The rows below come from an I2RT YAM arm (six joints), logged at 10 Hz.
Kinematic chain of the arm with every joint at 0, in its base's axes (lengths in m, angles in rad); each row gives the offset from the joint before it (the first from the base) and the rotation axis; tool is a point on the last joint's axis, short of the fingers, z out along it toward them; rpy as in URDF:
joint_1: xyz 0 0 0.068 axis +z
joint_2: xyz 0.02 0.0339 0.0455 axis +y
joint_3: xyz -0.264 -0.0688 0 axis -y
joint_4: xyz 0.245 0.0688 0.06 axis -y
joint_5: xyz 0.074 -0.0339 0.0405 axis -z
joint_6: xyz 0.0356 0 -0.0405 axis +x
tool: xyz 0 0 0 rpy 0 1.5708 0
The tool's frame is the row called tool.
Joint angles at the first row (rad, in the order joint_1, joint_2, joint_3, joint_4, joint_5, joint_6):
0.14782 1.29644 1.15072 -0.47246 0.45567 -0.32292
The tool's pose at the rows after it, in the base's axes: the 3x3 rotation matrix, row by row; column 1 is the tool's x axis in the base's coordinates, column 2 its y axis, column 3 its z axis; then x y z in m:
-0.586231, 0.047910, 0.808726; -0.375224, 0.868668, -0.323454; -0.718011, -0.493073, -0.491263; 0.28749, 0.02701, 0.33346
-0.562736, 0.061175, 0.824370; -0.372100, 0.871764, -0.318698; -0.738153, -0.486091, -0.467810; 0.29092, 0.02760, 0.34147
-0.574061, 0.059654, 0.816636; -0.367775, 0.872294, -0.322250; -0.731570, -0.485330, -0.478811; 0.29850, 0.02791, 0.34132
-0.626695, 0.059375, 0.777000; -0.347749, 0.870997, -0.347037; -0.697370, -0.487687, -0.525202; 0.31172, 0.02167, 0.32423
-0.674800, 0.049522, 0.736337; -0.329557, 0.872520, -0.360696; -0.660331, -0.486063, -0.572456; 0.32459, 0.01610, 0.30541
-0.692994, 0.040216, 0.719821; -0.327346, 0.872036, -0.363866; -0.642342, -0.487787, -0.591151; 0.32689, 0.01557, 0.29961
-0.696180, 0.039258, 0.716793; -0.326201, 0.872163, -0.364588; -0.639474, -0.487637, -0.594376; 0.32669, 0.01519, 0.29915
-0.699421, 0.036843, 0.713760; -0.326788, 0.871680, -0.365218; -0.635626, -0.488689, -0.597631; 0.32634, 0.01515, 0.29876
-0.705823, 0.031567, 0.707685; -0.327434, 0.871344, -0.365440; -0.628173, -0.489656, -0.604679; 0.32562, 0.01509, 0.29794
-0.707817, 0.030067, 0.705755; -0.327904, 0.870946, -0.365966; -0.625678, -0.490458, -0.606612; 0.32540, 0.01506, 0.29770
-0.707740, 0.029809, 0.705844; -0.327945, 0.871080, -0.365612; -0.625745, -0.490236, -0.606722; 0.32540, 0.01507, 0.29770
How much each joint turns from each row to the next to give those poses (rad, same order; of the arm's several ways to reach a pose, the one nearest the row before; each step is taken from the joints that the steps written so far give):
0.00001 0.00001 -0.00001 0.03969 -0.00113 0.00039
-0.00003 0.00838 0.02672 0.01333 -0.00270 -0.00002
-0.00266 0.03242 0.02858 -0.01067 0.00039 0.00497
-0.02593 0.05876 0.00003 -0.00344 0.00001 0.01183
-0.02252 0.06218 -0.00037 -0.00077 -0.00764 0.01029
-0.00229 0.01603 0.00000 -0.01105 0.00000 0.00267
-0.00114 0.00038 -0.00002 -0.00418 -0.00038 0.00076
0.00002 0.00000 0.00001 -0.00498 0.00040 -0.00037
-0.00002 0.00001 0.00000 -0.01029 -0.00040 -0.00001
0.00001 0.00000 -0.00001 -0.00304 0.00039 -0.00037
-0.00001 -0.00002 0.00000 -0.00001 -0.00039 -0.00001

